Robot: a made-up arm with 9 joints. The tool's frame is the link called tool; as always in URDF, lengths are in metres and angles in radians. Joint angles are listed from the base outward.
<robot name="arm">
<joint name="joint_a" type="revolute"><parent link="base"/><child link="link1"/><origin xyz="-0.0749 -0.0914 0.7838" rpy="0 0 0"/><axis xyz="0.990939 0.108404 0.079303"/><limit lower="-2.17" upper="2.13"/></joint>
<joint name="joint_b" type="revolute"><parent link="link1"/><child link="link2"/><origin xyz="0.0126 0.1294 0.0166" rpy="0 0 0"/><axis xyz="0.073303 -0.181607 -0.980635"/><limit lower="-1.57" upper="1.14"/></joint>
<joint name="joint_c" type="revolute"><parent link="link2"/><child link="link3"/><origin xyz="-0.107 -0.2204 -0.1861" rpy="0 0 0"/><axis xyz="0 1 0"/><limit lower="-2.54" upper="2.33"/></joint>
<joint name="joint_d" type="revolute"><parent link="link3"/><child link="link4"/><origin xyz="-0.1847 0.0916 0.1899" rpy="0 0 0"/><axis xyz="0 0 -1"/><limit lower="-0.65" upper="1.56"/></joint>
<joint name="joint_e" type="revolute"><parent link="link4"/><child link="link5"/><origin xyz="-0.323 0.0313 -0.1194" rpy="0 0 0"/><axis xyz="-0.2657 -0.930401 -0.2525"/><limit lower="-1.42" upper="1.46"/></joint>
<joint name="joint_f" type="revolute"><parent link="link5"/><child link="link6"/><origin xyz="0.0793 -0.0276 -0.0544" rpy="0 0 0"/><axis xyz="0.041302 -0.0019 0.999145"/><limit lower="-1.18" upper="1.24"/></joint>
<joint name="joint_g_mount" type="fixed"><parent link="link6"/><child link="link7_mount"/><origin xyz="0.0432 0.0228 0.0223" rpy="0 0 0"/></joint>
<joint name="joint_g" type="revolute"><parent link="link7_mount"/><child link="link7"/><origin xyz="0.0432 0.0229 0.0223" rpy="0 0 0"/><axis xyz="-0.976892 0.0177 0.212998"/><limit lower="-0.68" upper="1.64"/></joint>
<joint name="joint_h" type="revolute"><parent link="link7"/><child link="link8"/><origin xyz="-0.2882 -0.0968 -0.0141" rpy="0 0 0"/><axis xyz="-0.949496 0.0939 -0.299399"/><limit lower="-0.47" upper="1.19"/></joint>
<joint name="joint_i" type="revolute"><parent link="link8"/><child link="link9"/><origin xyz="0.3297 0.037 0.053" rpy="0 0 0"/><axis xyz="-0.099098 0.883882 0.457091"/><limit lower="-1.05" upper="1.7"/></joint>
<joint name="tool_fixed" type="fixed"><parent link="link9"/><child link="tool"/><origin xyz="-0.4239 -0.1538 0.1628" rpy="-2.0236 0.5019 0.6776"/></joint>
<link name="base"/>
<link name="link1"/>
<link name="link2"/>
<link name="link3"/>
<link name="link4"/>
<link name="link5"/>
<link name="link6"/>
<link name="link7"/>
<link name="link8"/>
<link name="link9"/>
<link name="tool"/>
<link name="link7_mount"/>
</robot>
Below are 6 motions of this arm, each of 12 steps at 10 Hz.
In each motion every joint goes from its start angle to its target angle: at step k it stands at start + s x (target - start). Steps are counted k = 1, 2, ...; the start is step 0. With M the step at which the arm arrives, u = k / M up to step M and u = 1 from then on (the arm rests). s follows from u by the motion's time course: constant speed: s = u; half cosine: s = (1 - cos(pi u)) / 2; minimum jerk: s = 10 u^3 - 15 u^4 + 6 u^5.
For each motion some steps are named. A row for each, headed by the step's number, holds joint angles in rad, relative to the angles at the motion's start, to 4 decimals.
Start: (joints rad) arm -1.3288 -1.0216 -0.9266 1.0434 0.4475 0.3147 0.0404 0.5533 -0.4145
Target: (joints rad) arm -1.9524 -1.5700 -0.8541 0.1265 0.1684 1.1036 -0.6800 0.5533 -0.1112
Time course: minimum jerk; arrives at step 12
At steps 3, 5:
3: -0.0646 -0.0568 0.0075 -0.0949 -0.0289 0.0817 -0.0746 0.0000 0.0314
5: -0.2162 -0.1901 0.0251 -0.3178 -0.0967 0.2734 -0.2497 0.0000 0.1051

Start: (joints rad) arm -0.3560 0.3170 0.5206 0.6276 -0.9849 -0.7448 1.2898 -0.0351 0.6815
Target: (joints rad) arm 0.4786 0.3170 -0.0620 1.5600 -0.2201 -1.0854 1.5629 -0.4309 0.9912
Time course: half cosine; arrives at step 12
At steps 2, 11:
2: 0.0559 0.0000 -0.0390 0.0625 0.0512 -0.0228 0.0183 -0.0265 0.0207
11: 0.8204 0.0000 -0.5727 0.9165 0.7518 -0.3348 0.2684 -0.3891 0.3044

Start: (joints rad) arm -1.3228 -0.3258 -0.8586 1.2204 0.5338 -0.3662 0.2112 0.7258 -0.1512
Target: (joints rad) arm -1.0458 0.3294 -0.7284 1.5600 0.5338 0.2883 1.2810 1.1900 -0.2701
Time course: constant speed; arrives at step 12
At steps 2, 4, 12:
2: 0.0462 0.1092 0.0217 0.0566 0.0000 0.1091 0.1783 0.0774 -0.0198
4: 0.0923 0.2184 0.0434 0.1132 0.0000 0.2182 0.3566 0.1547 -0.0396
12: 0.2770 0.6552 0.1302 0.3396 0.0000 0.6545 1.0698 0.4642 -0.1189

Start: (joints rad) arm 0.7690 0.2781 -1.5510 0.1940 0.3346 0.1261 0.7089 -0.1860 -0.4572
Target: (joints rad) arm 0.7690 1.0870 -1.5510 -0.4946 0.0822 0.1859 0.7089 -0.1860 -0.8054
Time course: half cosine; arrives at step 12
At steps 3, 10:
3: 0.0000 0.1185 0.0000 -0.1008 -0.0370 0.0088 0.0000 0.0000 -0.0510
10: 0.0000 0.7547 0.0000 -0.6425 -0.2355 0.0558 0.0000 0.0000 -0.3249

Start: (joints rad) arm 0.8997 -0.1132 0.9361 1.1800 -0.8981 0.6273 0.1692 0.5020 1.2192
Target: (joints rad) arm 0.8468 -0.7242 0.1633 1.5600 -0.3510 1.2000 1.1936 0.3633 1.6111
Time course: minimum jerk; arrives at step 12
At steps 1, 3, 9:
1: -0.0003 -0.0031 -0.0039 0.0019 0.0028 0.0029 0.0052 -0.0007 0.0020
3: -0.0055 -0.0632 -0.0800 0.0393 0.0566 0.0593 0.1060 -0.0144 0.0406
9: -0.0474 -0.5478 -0.6928 0.3407 0.4905 0.5134 0.9184 -0.1243 0.3513

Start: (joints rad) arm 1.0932 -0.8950 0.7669 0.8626 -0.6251 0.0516 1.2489 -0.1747 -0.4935
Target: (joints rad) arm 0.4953 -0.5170 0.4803 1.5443 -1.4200 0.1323 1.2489 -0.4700 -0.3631
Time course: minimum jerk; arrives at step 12
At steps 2, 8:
2: -0.0212 0.0134 -0.0102 0.0242 -0.0282 0.0029 0.0000 -0.0105 0.0046
8: -0.4724 0.2987 -0.2264 0.5386 -0.6281 0.0638 0.0000 -0.2333 0.1030

